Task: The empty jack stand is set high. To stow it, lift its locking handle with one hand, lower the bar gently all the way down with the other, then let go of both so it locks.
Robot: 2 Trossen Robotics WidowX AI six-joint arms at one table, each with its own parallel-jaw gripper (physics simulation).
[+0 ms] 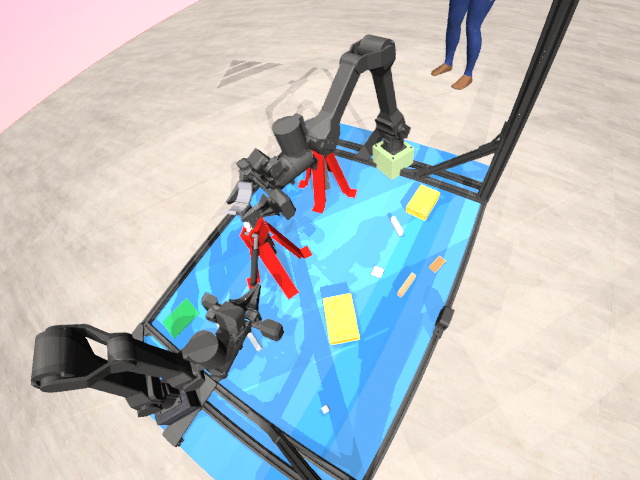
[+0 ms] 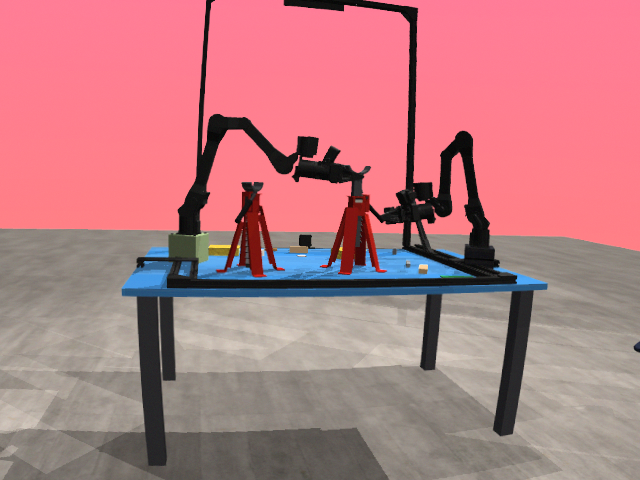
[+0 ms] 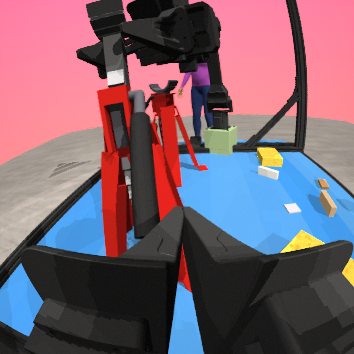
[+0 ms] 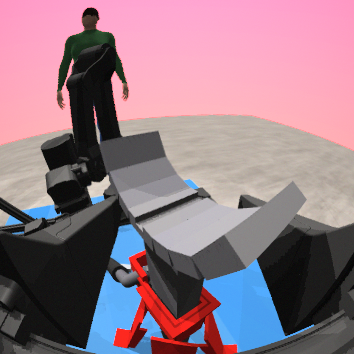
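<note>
A red jack stand (image 1: 276, 268) (image 2: 351, 232) (image 3: 114, 215) stands upright, its grey bar (image 2: 356, 187) (image 3: 117, 60) (image 4: 172, 280) raised well above the collar, with an empty curved saddle (image 1: 244, 192) (image 4: 185, 225) on top. Its dark locking handle (image 1: 254, 260) (image 3: 144, 175) slants steeply downward. My left gripper (image 1: 256, 289) (image 2: 382, 220) (image 3: 181, 213) is shut and empty, its tips close to the handle's lower end; contact is unclear. My right gripper (image 2: 361, 176) (image 4: 180, 203) is open, its fingers on either side of the bar just under the saddle, with gaps beside the bar.
A second red jack stand (image 1: 319, 191) (image 2: 253, 242) (image 3: 170, 135) stands behind, under the right arm. Yellow sponges (image 1: 341, 317) (image 1: 422, 201), a green pad (image 1: 180, 317), a tan block (image 1: 406, 284), an orange block (image 1: 437, 264) and small white pieces lie on the table. Black rails edge it.
</note>
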